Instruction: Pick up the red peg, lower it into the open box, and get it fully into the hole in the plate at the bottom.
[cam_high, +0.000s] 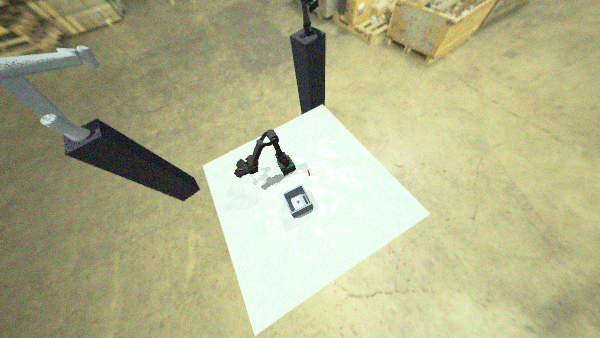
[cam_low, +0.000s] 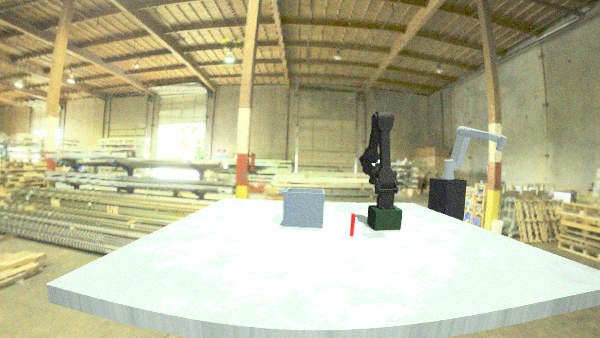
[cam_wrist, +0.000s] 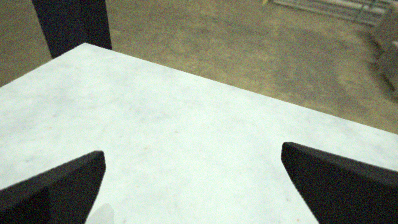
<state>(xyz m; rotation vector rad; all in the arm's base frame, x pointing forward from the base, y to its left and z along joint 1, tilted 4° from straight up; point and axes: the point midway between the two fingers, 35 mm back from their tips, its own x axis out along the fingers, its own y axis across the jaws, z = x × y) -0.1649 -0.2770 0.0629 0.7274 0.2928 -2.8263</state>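
The red peg is 37 cm to the left of my gripper tip, 37 cm ahead of it and 11 cm below it.
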